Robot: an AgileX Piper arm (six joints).
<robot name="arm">
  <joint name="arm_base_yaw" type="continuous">
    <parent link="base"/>
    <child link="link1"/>
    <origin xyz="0 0 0.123" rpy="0 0 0"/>
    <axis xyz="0 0 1"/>
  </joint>
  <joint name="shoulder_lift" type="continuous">
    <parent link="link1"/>
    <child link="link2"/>
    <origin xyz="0 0 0" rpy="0 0 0"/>
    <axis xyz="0 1 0"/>
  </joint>
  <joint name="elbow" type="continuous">
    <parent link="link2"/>
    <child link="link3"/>
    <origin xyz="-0.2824 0 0.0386" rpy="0 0 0"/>
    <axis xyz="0 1 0"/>
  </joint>
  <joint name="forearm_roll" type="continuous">
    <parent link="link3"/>
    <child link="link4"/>
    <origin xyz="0.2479 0 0.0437" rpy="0 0 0"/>
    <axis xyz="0.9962 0 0.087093"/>
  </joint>
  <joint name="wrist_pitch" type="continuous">
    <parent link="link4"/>
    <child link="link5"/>
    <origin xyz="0 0 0" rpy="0 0 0"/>
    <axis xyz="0 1 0"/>
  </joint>
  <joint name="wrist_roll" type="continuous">
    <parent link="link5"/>
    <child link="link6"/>
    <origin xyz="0.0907 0 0.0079" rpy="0 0 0"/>
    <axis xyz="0.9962 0 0.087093"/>
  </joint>
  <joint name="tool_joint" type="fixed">
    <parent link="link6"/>
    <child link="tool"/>
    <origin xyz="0 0 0" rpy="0 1.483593 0"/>
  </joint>
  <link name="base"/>
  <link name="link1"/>
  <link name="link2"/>
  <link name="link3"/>
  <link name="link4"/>
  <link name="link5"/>
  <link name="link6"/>
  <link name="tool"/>
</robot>
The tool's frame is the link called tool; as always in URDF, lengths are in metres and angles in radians. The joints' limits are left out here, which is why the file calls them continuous.
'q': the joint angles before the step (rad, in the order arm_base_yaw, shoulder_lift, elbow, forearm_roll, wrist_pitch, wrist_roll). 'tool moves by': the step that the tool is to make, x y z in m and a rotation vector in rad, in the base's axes. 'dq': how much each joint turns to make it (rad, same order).
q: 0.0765 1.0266 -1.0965 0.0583 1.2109 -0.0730
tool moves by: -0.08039 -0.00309 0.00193 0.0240 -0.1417 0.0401
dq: 0.0014 -0.3173 0.1361 0.0332 0.0405 -0.0333
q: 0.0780 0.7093 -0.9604 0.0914 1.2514 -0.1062
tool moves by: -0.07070 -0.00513 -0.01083 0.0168 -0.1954 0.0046
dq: -0.0002 -0.3147 0.1023 0.0041 0.0165 -0.0022
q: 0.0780 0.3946 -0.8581 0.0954 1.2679 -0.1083
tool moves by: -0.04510 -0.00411 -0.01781 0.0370 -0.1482 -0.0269
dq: 0.0000 -0.2305 0.0664 -0.0070 0.0100 0.0394
